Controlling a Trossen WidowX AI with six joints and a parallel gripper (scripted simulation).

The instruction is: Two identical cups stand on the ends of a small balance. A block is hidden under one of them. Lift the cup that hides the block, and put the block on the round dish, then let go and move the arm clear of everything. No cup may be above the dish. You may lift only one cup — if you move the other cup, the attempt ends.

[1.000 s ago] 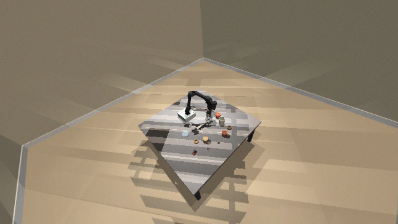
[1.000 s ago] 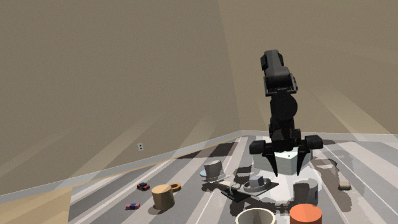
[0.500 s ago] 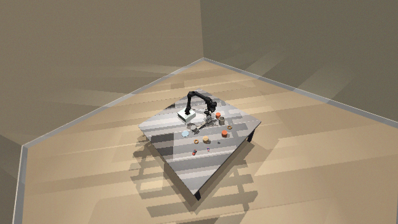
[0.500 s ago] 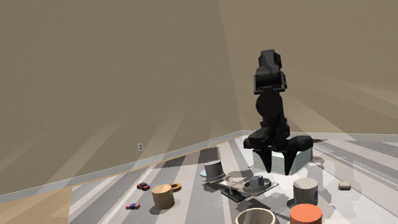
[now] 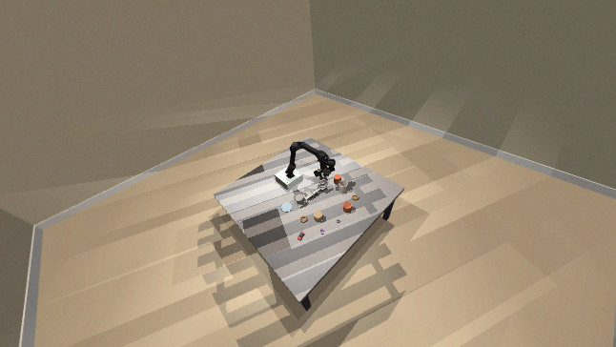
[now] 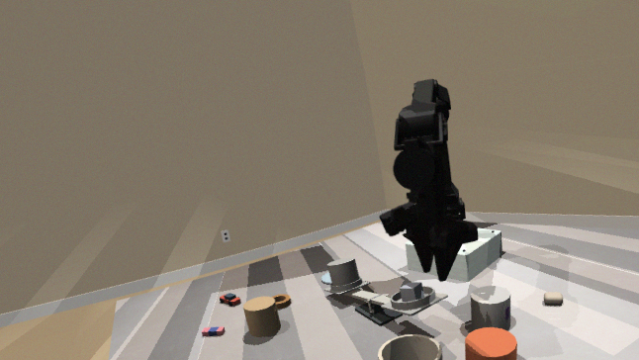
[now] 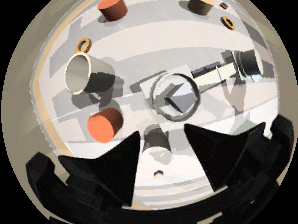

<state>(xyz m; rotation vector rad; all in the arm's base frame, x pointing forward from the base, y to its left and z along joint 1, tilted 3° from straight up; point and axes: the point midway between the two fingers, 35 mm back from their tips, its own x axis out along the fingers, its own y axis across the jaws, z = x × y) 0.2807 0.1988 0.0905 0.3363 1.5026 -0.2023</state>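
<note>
My gripper tip is 4 cm to the left of the small grey block, 4 cm above it and 2 cm short of it. From my gripper tip the other things lie so: small balance (17 cm to the right, 10 cm below, 2 cm ahead); grey mug (15 cm ahead, 9 cm to the left, 8 cm below); grey cup (9 cm below, 9 cm behind, 7 cm to the left).
</note>
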